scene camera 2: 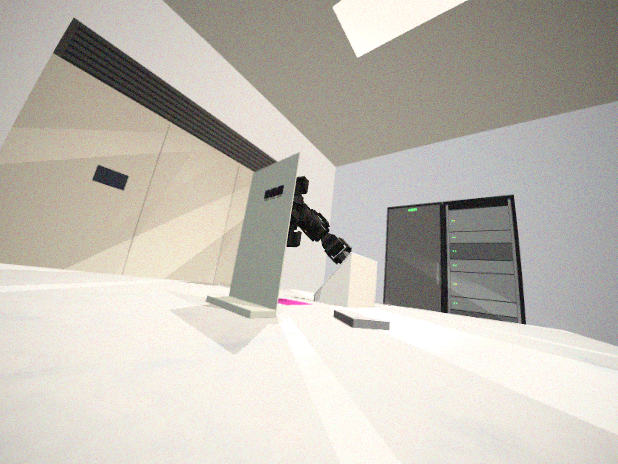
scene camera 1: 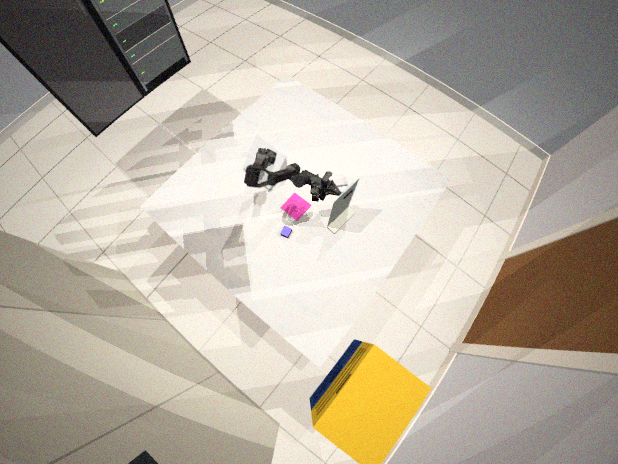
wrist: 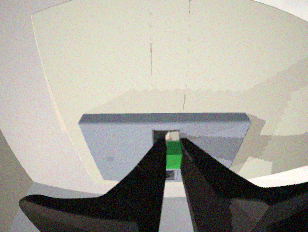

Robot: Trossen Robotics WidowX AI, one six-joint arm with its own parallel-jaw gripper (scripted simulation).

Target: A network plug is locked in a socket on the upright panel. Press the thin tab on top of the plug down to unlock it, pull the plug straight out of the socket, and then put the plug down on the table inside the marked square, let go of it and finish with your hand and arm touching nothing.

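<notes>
There is an upright grey panel (scene camera 1: 341, 212), and I find the panel (wrist: 225, 82) again from my wrist. I can see a flat grey slab (scene camera 2: 355, 319) too, though in the wrist view the slab is out of frame. As for my gripper (scene camera 2: 274, 198), it is visible there and, as my gripper (wrist: 172, 144), from the wrist as well.
</notes>
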